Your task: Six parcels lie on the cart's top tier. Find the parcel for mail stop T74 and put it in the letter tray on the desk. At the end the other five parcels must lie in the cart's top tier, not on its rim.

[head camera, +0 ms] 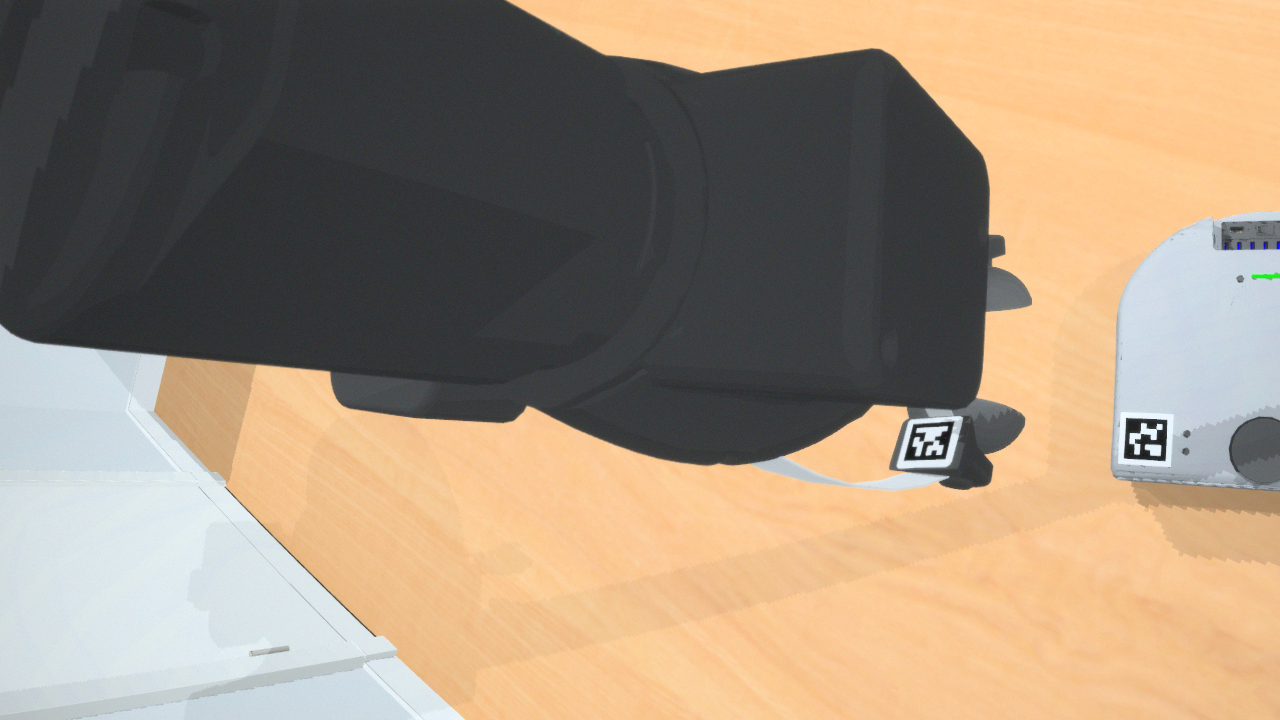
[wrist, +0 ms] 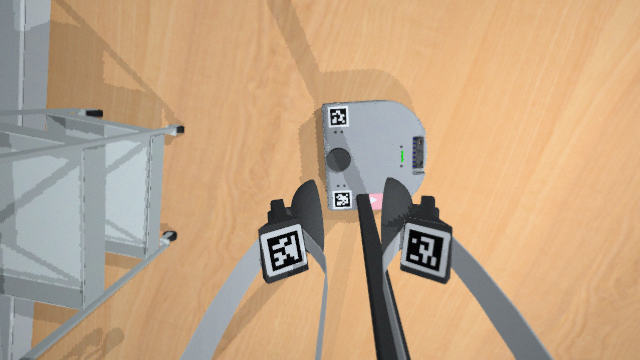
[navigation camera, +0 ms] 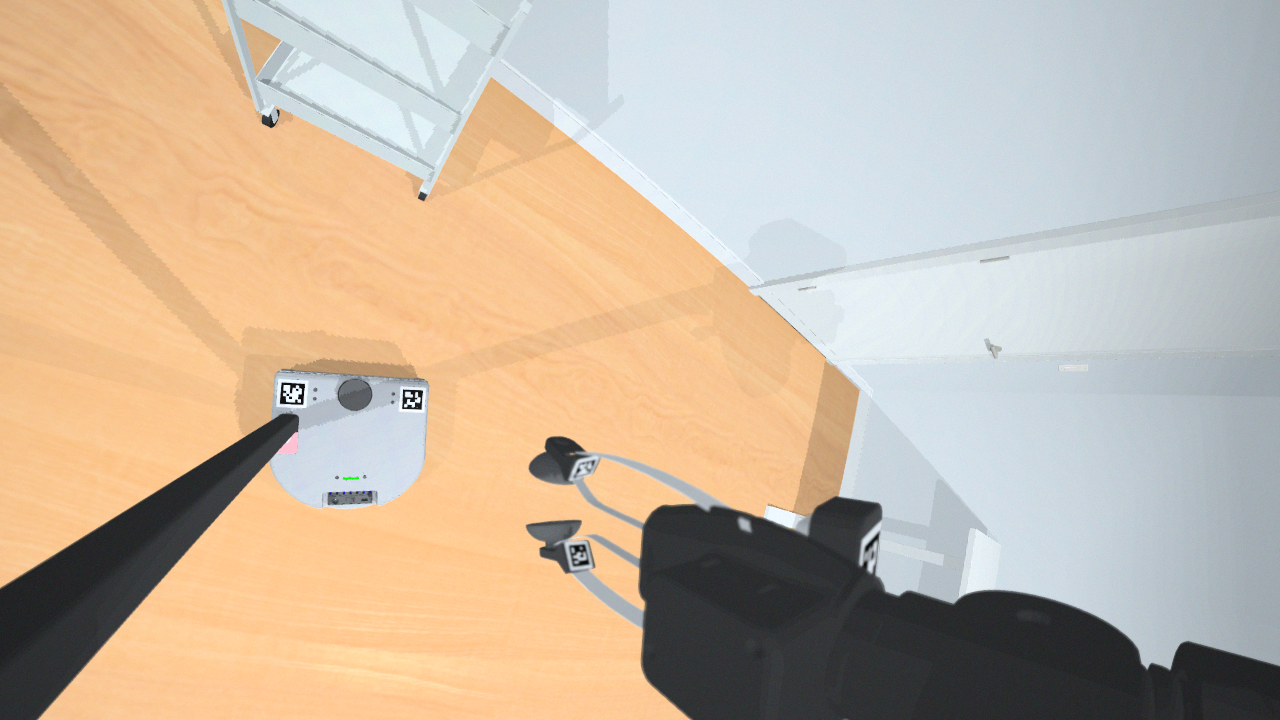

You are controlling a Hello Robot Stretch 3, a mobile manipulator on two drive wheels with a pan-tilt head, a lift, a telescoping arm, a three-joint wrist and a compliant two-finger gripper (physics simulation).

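Seen in the pictures: gripper, fingertip midpoint: (head camera: 983,363) (navigation camera: 543,490); robot's base, origin of the base link: (head camera: 1259,447) (navigation camera: 354,393).
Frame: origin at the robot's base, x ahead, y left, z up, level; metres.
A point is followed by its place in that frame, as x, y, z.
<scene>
My gripper (head camera: 1004,358) @[-0.023, -0.125, 0.962] (navigation camera: 553,499) @[-0.023, -0.125, 0.962] (wrist: 350,204) @[-0.023, -0.125, 0.962] is open, with a gap between its two fingertips and no parcel there. It hangs over the wooden floor, beside the robot's base. The cart (navigation camera: 358,65) @[0.610, 0.085, 0.446] (wrist: 94,225) stands away from the gripper, at the top left in the navigation view and at the left in the wrist view. Both views cut it off, and its visible tiers hold no parcel. The parcels, the T74 label, the desk and the letter tray cannot be made out in any view.
The robot's base (head camera: 1172,358) @[-0.096, -0.104, 0.160] (navigation camera: 375,438) @[-0.097, -0.051, 0.160] (wrist: 377,125) stands on the wooden floor. The dark mast (navigation camera: 161,537) @[-0.056, 0.116, 0.907] (wrist: 372,270) rises from it. A pale wall (navigation camera: 805,116) @[0.827, -0.923, 0.714] runs behind the cart. A door-like white panel (navigation camera: 1118,295) @[0.444, -1.942, 1.368] and a white upright piece (navigation camera: 981,564) are at the right.
</scene>
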